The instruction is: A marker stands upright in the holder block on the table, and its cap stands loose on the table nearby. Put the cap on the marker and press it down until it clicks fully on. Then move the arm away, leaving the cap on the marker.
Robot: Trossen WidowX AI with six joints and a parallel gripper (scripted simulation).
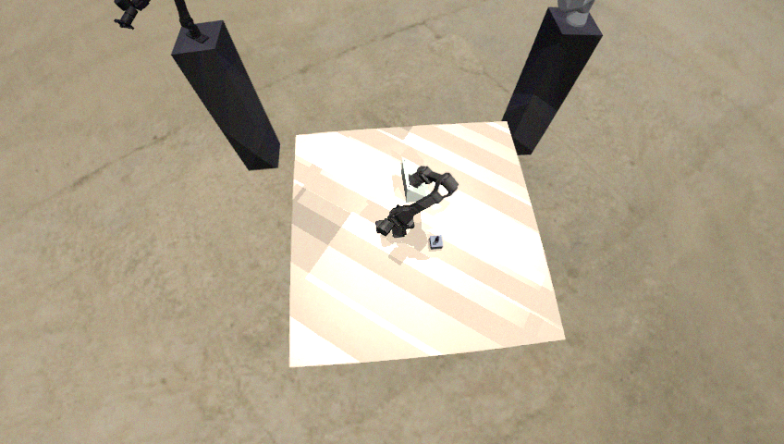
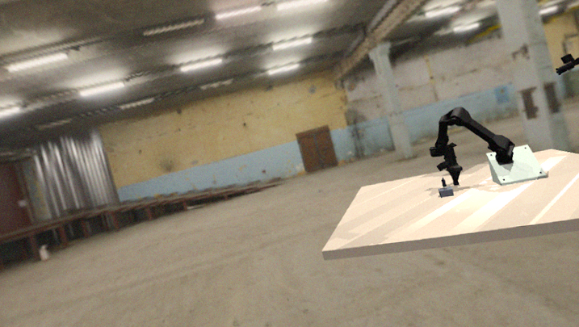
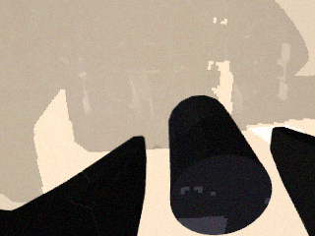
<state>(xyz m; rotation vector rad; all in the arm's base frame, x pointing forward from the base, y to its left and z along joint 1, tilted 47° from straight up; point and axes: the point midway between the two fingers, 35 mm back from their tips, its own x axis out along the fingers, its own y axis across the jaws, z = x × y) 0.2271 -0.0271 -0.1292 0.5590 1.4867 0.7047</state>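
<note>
The holder block is 8 cm ahead of my gripper tip and 20 cm to the left of it. Also, from my gripper tip: marker cap (1 cm above).
</note>
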